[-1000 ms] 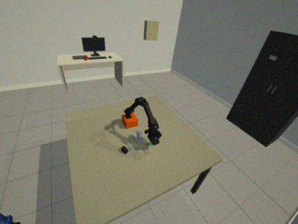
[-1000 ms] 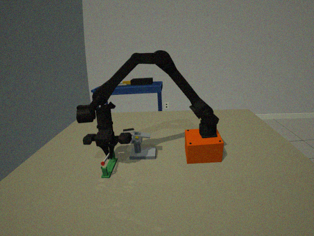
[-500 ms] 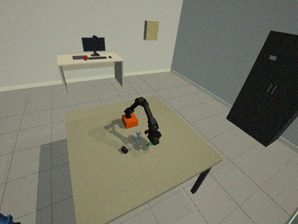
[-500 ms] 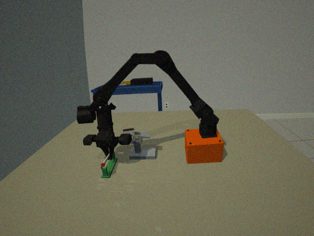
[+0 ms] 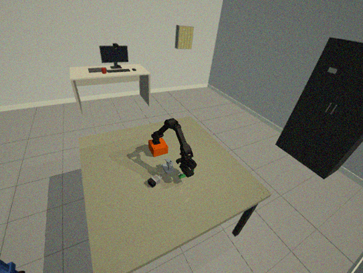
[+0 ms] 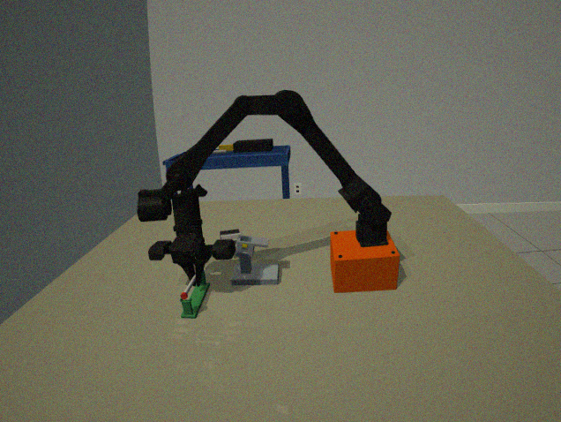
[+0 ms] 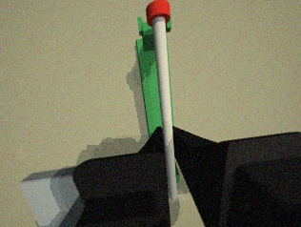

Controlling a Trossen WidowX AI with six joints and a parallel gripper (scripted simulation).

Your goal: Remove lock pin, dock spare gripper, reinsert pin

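The green cradle is 20 mm to the left of my gripper tip. The rest, counted from my gripper tip: socket: 120 mm behind, 80 mm to the right, 30 mm above; then spare gripper: 40 mm behind, 240 mm to the right.
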